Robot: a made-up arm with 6 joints.
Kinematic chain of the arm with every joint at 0, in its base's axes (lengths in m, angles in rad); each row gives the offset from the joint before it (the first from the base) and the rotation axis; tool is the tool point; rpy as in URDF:
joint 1: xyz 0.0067 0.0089 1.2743 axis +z
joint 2: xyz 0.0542 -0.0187 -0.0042 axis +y
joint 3: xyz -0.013 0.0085 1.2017 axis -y
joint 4: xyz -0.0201 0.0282 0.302 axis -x
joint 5: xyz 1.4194 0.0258 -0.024 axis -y
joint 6: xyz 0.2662 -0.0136 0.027 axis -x
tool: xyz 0.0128 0.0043 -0.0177 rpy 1.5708 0 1.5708
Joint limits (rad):
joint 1: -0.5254..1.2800
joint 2: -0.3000..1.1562
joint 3: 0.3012..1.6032
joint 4: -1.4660..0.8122
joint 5: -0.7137..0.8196
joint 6: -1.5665..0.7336
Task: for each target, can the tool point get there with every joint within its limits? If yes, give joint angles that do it. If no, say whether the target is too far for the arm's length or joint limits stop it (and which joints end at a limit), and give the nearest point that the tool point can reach.
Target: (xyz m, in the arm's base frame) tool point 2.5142 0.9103 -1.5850
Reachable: no: too far | nearest point 2.1902 0.7938 0.6139 | short by 2.226 m
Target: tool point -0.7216 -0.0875 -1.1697
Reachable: no: joint limits stop it (at a limit: joint 1, joint 2, joint 3, joint 5) | nearest point 0.6087 2.2178 0.6158 | short by 3.205 m
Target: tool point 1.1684 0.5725 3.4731
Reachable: yes | joints 0.3587 -0.0737 0.4443 -0.7390 -0.4376 0.0363
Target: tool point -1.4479 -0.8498 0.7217
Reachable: no: joint limits stop it (at a limit: joint 2, joint 3, joint 5, joint 6) | nearest point -1.1150 -0.6533 3.7305 | short by 3.034 m
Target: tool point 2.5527 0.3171 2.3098
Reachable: yes | joints 0.0859 0.7821 0.6308 0.3038 0.5529 -1.0522
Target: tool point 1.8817 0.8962 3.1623
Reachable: yes | joints 0.4226 0.4524 0.7490 -0.3255 0.0717 -1.1550
